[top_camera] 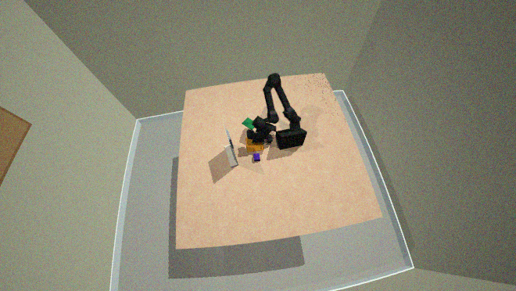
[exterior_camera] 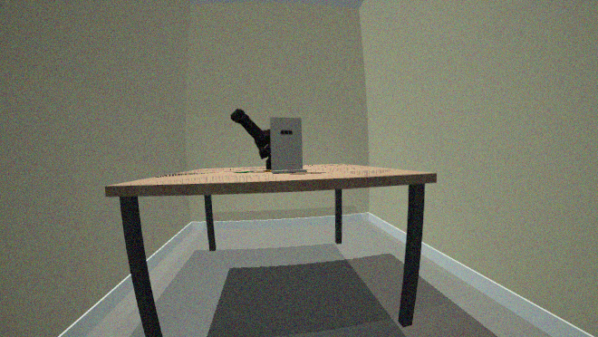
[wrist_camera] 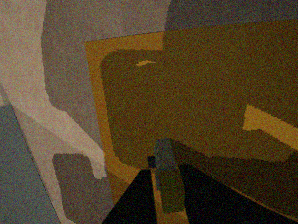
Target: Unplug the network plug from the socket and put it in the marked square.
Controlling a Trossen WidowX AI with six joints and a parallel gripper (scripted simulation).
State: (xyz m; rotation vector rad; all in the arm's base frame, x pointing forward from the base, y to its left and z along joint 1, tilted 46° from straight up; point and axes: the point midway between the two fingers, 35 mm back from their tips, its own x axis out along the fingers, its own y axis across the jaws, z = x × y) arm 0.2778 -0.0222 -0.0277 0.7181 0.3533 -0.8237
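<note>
The yellow plug lies right at my gripper tip. From my gripper tip the other things lie so: upright grey panel: 15 cm ahead, 11 cm above, 7 cm to the left; orange marked square: 2 cm below, 1 cm behind.
</note>
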